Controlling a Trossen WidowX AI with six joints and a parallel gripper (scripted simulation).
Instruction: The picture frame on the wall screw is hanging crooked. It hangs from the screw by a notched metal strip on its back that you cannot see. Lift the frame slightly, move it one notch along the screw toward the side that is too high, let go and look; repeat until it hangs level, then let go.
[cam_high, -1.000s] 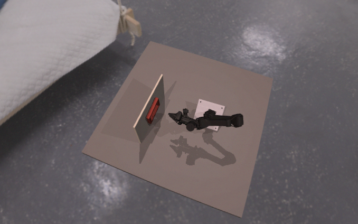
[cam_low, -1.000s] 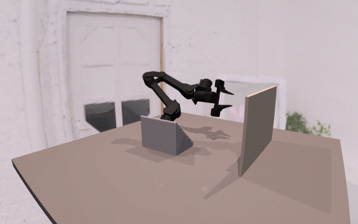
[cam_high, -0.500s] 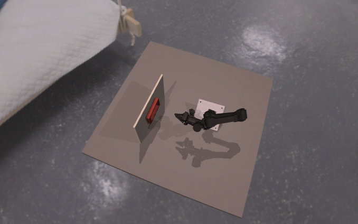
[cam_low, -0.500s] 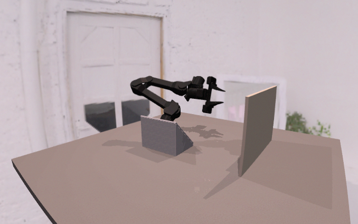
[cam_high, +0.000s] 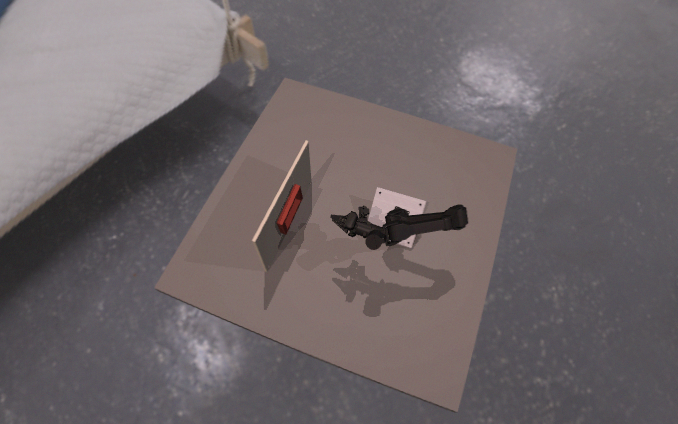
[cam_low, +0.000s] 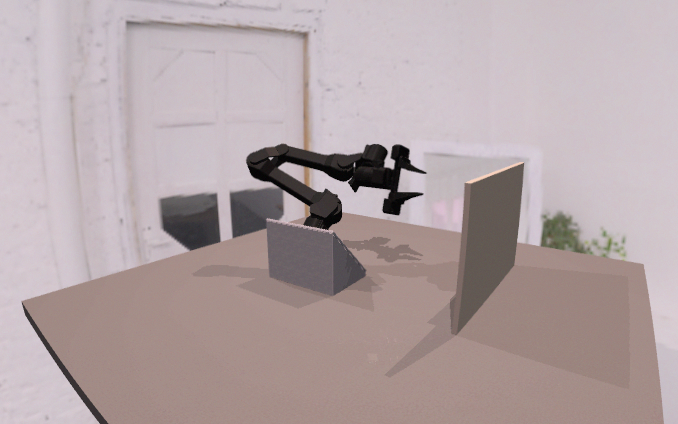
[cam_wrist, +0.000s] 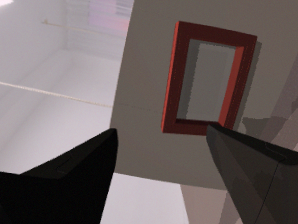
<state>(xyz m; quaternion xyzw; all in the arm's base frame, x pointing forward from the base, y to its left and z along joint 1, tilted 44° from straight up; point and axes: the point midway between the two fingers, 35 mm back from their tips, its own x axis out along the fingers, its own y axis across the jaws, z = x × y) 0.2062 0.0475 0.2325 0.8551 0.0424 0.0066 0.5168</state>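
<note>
Right now the red picture frame is 19 cm ahead of my gripper tip, 1 cm to the right of it and 9 cm below it. From my gripper tip the other things lie so: wall panel 20 cm ahead, 2 cm to the right, 10 cm below.
</note>
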